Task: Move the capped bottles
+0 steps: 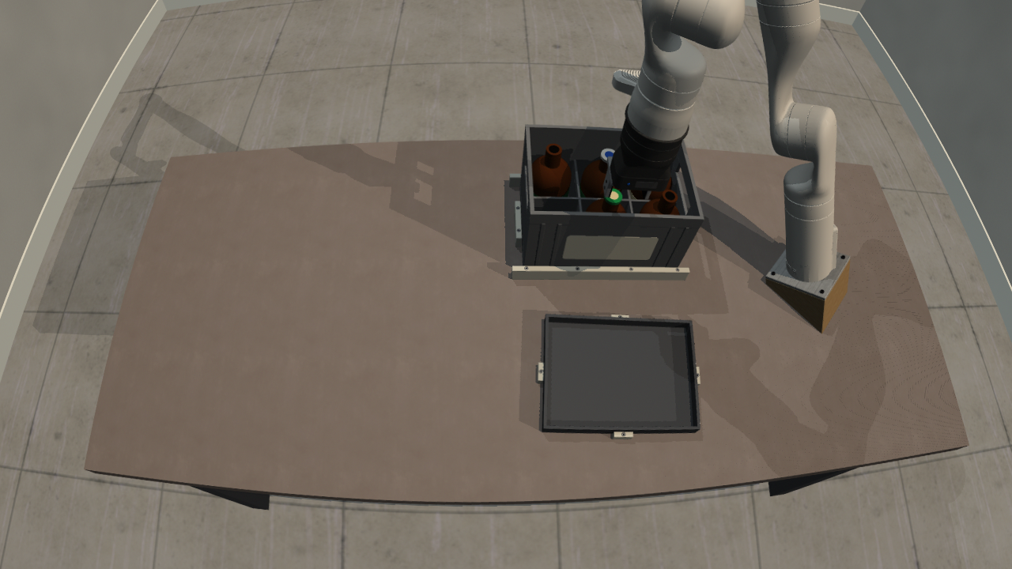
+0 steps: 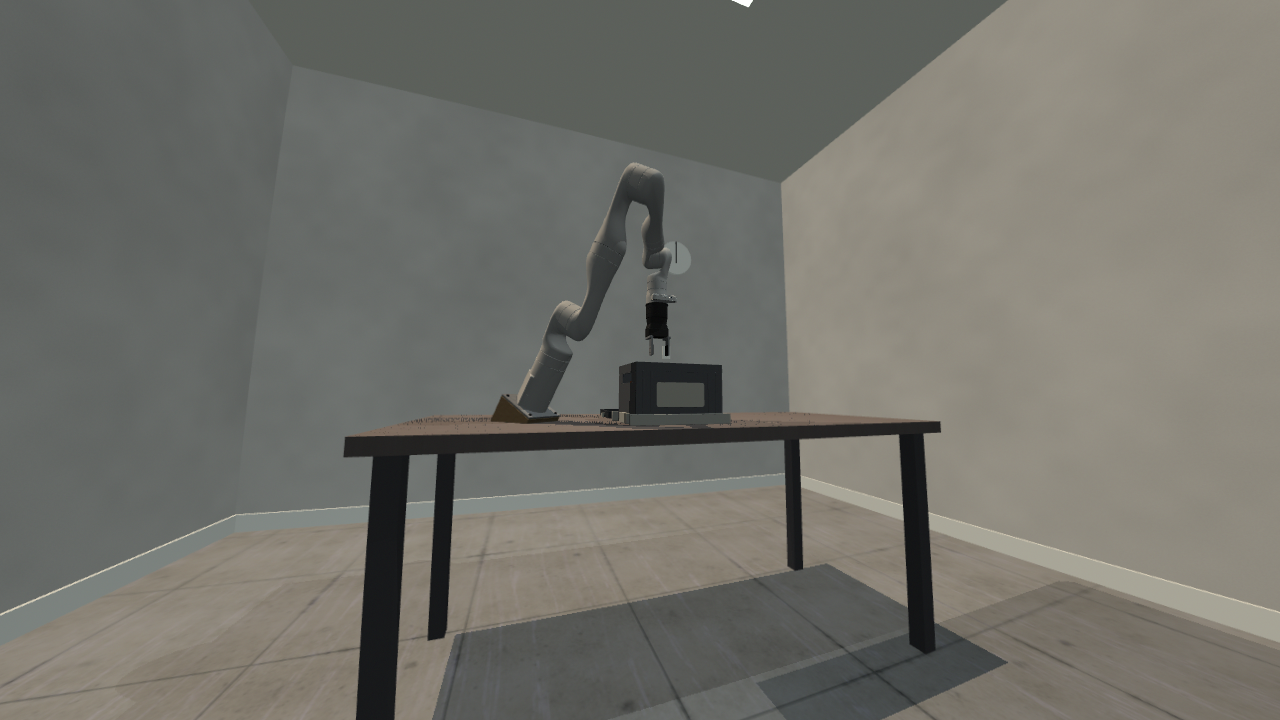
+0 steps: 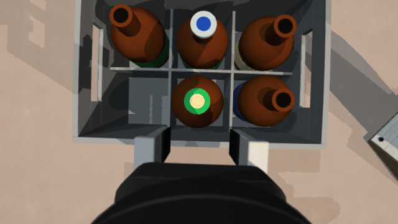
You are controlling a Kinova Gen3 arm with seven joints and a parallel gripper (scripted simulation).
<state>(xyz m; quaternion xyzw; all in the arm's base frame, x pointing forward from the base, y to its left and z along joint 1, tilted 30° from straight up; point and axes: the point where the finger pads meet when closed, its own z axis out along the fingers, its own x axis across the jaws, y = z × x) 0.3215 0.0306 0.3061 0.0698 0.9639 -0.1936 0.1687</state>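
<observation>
The crate is 150 mm below my hand, 80 mm to the right of it and 20 mm behind it. From my hand the other things lie so: dark tray 220 mm below, 200 mm to the left, 30 mm ahead.
</observation>
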